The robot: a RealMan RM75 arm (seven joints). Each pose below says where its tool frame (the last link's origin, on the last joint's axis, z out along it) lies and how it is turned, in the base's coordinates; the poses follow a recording.
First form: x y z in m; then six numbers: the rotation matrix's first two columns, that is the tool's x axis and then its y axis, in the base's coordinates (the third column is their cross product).
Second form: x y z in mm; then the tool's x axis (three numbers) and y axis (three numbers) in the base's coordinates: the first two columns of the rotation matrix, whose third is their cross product. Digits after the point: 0 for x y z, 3 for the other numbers.
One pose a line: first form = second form
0.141 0.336 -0.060 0.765 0.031 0.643 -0.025 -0.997 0.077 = 141 336 -60 0.765 0.031 0.643 -0.025 -0.997 0.077
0.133 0.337 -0.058 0.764 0.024 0.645 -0.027 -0.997 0.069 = 133 337 -58 0.764 0.024 0.645 -0.027 -0.997 0.069
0.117 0.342 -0.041 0.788 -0.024 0.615 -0.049 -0.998 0.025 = 117 342 -41 0.788 -0.024 0.615 -0.049 -0.998 0.025
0.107 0.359 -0.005 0.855 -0.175 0.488 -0.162 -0.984 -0.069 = 107 359 -5 0.855 -0.175 0.488 -0.162 -0.984 -0.069
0.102 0.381 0.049 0.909 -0.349 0.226 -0.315 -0.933 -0.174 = 102 381 49 0.909 -0.349 0.226 -0.315 -0.933 -0.174
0.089 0.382 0.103 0.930 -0.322 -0.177 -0.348 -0.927 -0.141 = 89 382 103 0.930 -0.322 -0.177 -0.348 -0.927 -0.141
